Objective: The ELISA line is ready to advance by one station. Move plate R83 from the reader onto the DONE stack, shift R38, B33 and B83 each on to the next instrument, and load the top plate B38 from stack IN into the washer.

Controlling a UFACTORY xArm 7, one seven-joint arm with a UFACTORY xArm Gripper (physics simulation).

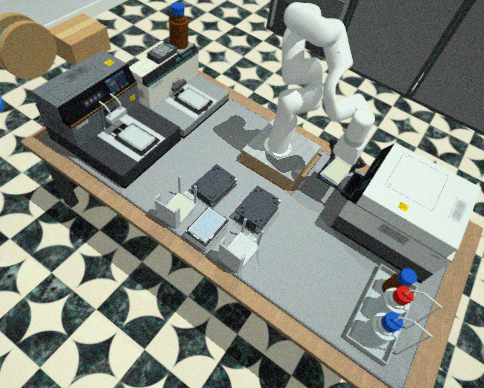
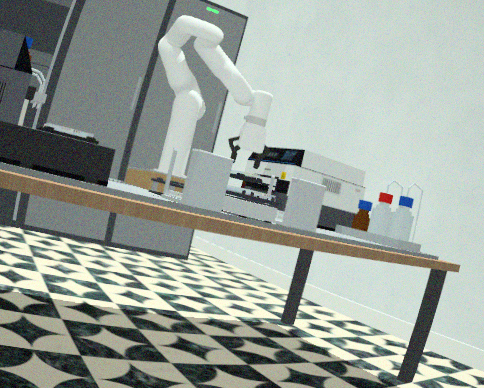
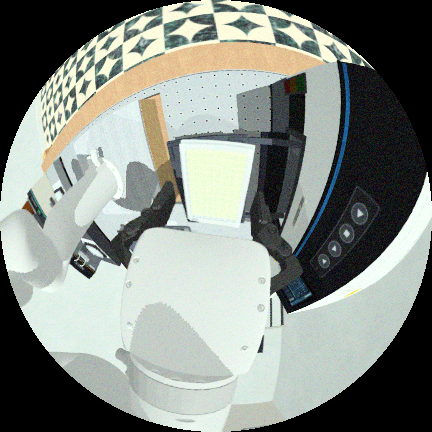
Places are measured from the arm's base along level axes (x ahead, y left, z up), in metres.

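Pixels of known places: gripper, fingertip midpoint: (image 1: 341,164) (image 2: 243,165) (image 3: 212,194); arm's base, origin of the base link: (image 1: 277,147) (image 3: 106,178).
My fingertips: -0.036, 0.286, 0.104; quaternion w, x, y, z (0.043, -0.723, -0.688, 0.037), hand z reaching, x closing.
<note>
For each thing: its top centre in the pictures, then the offset to it from my fingertips, as dx, dy, dz. "spot": a spot on its surface instead.
- clear frame, middle of its top: (image 3: 213,192) (image 1: 337,169) +0.012, -0.002, -0.021
- reader, middle of its top: (image 1: 422,189) (image 2: 310,158) -0.017, +0.297, +0.105
- bluish plate, middle of its top: (image 2: 249,189) (image 1: 207,223) +0.549, -0.228, -0.096
- tray, surface spot: (image 1: 365,352) spot: +0.502, +0.474, -0.155
- brown bottle, surface spot: (image 1: 178,34) spot: +0.047, -0.912, +0.139
A pale yellow plate in a clear frame (image 1: 336,171) (image 3: 218,182), taken as R83, sits on the dark tray at the front of the reader (image 1: 420,200) (image 2: 336,172) (image 3: 385,140). My gripper (image 2: 245,161) (image 3: 212,194) is open and empty over this plate, with a finger toward each long side. Other plates sit on the large dark instrument (image 1: 137,137) and the beige-backed instrument (image 1: 193,99). A bluish plate (image 1: 207,225) lies between two holders at the front edge: one with a yellow-topped plate (image 1: 180,202), one white inside (image 1: 242,246). Plate and stack labels are unreadable.
Two dark square pads (image 1: 215,184) (image 1: 258,207) lie behind the holders. The arm's wood-sided base (image 1: 270,171) stands left of the reader. A tray (image 1: 365,352) with capped bottles and wire hoops stands at the right. A brown bottle (image 1: 178,34) stands at the far left back.
</note>
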